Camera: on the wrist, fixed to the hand. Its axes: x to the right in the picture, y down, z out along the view.
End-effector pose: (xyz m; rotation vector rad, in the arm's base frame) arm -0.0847 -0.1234 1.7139 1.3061 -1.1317 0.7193
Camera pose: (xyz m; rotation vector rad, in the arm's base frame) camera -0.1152 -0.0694 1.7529 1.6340 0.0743 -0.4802
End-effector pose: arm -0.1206 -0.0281 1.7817 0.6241 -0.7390 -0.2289
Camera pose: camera -0.0760 0.0287 1.7938 1.0149 -0.0996 -1.6639
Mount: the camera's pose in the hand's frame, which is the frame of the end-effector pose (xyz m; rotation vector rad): 0.0161 0.0517 -0.0493 -0.0773 -0.0056 -1.5488
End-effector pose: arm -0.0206 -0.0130 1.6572 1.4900 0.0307 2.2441
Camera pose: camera -0.0872 -0.0427 1.6639 0.8137 0.7795 0.9281
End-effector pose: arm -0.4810 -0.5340 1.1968 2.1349 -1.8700 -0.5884
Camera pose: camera -0.5031 -0.5616 1.2609 -2.9748 -0.1865 0.7795
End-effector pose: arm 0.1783 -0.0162 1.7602 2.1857 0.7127 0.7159
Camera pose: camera 0.1704 -0.0136 1.8330 0.9761 1.9004 -0.1099
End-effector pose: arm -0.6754 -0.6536 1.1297 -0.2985 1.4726 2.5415
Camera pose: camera -0.7005 -0.7208 1.1444 -0.9491 0.5740 1.2731
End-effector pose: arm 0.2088 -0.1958 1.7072 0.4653 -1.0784 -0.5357
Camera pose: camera 0.2690 -0.1606 1.7295 1.2071 -0.5070 -1.9075
